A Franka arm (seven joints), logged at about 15 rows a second.
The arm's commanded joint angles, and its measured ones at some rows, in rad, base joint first. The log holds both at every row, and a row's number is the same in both.
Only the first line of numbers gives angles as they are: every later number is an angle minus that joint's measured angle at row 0.
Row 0, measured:
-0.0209, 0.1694, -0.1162, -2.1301, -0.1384, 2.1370, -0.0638
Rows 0 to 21, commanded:
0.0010, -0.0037, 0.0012, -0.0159, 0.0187, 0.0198, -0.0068
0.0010, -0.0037, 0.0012, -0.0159, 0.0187, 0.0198, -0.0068
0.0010, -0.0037, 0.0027, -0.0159, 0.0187, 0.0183, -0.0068
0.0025, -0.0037, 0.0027, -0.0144, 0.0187, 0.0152, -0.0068
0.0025, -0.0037, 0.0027, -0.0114, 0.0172, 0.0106, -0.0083
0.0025, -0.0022, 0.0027, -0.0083, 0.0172, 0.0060, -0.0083
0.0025, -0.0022, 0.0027, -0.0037, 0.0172, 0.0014, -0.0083
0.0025, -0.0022, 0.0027, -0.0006, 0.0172, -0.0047, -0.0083
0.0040, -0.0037, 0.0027, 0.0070, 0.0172, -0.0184, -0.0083
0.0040, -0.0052, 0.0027, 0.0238, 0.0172, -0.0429, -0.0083
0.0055, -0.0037, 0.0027, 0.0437, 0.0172, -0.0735, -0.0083
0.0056, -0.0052, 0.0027, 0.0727, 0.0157, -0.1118, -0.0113
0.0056, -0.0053, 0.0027, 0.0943, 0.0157, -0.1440, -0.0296
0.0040, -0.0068, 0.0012, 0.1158, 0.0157, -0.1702, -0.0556
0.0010, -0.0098, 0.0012, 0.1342, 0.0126, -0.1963, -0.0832
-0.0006, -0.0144, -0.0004, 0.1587, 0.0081, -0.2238, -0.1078
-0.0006, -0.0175, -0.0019, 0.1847, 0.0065, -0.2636, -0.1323
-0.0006, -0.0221, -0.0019, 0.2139, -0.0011, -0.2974, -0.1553
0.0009, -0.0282, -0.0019, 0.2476, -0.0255, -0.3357, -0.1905
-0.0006, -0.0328, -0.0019, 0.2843, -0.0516, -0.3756, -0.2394
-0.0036, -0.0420, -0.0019, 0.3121, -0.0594, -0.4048, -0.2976
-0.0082, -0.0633, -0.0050, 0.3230, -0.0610, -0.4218, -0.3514
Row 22, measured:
0.0002, -0.0304, -0.0035, 0.2820, -0.0449, -0.3602, -0.2512
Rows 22 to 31, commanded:
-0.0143, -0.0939, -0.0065, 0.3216, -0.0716, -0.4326, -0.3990
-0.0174, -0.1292, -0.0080, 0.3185, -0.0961, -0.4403, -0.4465
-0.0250, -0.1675, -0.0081, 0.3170, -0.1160, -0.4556, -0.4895
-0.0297, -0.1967, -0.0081, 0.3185, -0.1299, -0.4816, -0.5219
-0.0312, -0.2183, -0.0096, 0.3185, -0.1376, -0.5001, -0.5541
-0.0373, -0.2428, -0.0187, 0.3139, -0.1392, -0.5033, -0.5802
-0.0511, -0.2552, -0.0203, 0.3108, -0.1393, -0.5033, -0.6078
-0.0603, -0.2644, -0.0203, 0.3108, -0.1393, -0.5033, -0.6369
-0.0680, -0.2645, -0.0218, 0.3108, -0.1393, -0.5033, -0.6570
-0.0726, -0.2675, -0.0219, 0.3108, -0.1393, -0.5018, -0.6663
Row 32, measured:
-0.0562, -0.2531, -0.0267, 0.3302, -0.1299, -0.4987, -0.6269
